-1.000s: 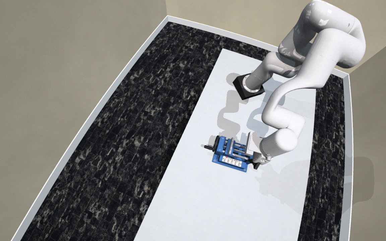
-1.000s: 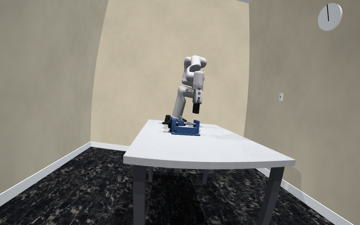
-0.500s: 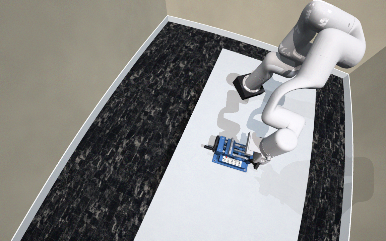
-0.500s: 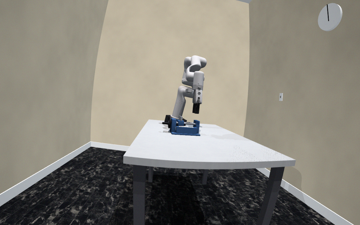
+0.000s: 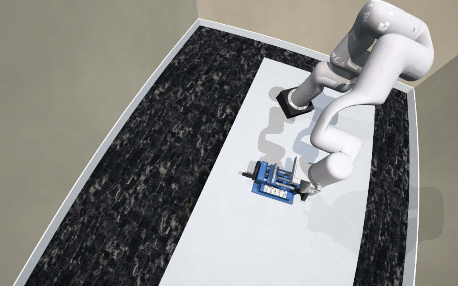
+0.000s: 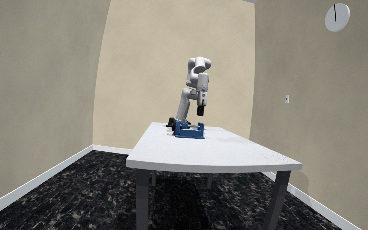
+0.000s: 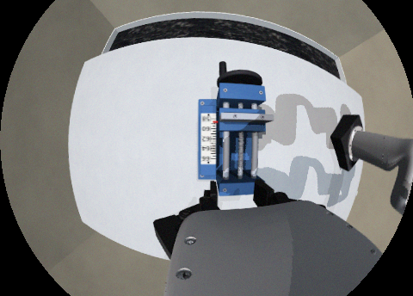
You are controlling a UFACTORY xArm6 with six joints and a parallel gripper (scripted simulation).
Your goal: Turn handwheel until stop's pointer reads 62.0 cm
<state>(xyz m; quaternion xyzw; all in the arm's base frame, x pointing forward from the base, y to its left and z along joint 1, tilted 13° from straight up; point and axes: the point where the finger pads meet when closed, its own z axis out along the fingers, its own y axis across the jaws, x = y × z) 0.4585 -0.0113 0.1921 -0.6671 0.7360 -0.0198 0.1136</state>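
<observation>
My hand is 190 mm to the left of the handwheel, 100 mm above it and 20 mm past it. Round my hand: stop (100 mm to the right, 80 mm below, 20 mm behind).
</observation>
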